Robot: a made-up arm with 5 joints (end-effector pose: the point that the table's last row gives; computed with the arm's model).
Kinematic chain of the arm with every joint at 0, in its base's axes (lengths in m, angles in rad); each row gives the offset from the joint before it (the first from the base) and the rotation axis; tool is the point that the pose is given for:
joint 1: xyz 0 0 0.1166 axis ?
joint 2: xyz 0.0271 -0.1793 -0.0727 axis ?
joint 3: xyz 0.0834 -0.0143 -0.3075 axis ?
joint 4: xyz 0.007 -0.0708 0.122 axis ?
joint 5: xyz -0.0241 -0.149 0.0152 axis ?
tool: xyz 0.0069 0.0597 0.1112
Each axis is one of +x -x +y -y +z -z.
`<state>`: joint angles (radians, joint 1 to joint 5).
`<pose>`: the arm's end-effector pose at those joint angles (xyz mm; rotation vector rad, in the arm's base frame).
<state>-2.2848 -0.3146 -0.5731 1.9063 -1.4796</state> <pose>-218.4 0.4 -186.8 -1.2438 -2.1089 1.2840</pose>
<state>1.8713 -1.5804 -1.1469 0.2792 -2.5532</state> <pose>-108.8 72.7 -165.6 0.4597 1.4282 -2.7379</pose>
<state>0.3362 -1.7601 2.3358 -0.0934 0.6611</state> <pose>-191.4 298.4 -116.5 1.3023 -1.9657 -1.1631</pose>
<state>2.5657 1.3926 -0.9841 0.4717 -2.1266</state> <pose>157.8 440.3 150.6 2.1776 1.9624 0.8099</pose>
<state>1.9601 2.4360 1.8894 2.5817 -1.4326</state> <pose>322.0 153.9 328.8 0.3337 -1.3750 0.7629</pose>
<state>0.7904 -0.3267 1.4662 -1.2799 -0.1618</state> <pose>78.3 -243.7 -196.0 -0.1977 -1.7556 1.2758</pose>
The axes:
joint 1: +z
joint 2: -x
joint 3: -y
joint 4: -z
joint 5: +x

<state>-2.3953 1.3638 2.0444 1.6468 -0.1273</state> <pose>-394.0 532.7 6.8 -1.5249 -1.2310 -1.6927</pose>
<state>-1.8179 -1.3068 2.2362 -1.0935 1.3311</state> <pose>78.3 182.8 -232.5 -1.0850 -1.5902 -0.6830</pose>
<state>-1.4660 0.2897 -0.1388 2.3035 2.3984</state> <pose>-135.4 41.5 -166.5 -1.0786 -2.6762 -1.0566</pose>
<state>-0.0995 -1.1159 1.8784 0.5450 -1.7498</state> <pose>73.4 82.5 -220.1 0.0743 0.1151 -1.9288</pose>
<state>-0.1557 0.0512 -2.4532 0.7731 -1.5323</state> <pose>137.7 -321.0 -302.1 -1.2947 2.3912 1.5509</pose>
